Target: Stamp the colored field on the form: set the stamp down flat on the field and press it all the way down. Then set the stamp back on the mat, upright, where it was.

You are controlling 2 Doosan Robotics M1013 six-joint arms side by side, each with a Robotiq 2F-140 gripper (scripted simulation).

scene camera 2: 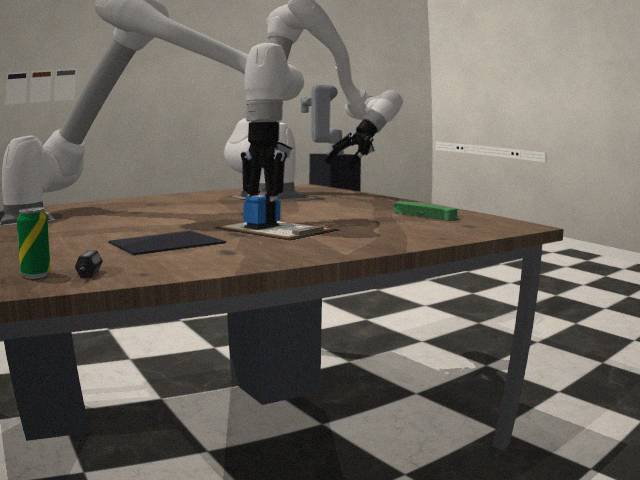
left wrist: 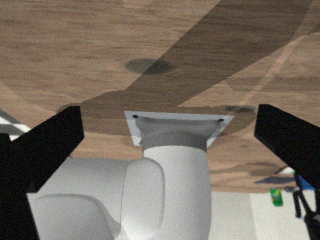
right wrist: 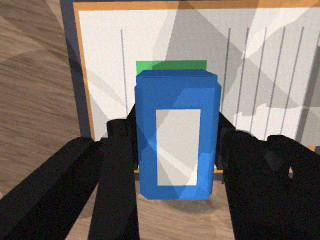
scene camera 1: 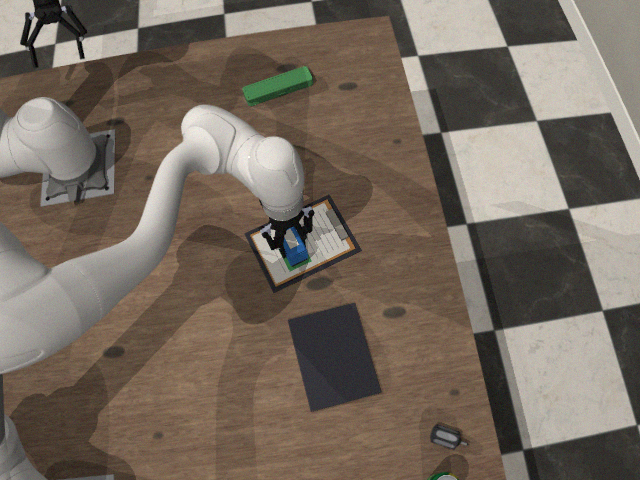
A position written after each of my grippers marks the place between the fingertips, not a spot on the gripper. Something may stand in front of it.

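Note:
A dark mat (scene camera 1: 335, 363) is here, and I see it in scene camera 2 too (scene camera 2: 187, 239), while in the right wrist view the dark mat is out of frame. There is a blue stamp (scene camera 2: 254, 210). My right gripper (scene camera 2: 262, 221) is also visible in scene camera 1 (scene camera 1: 292, 248) and in the right wrist view (right wrist: 172, 115). As for my left gripper (scene camera 2: 337, 163), the left wrist view shows it as well (left wrist: 169, 121).

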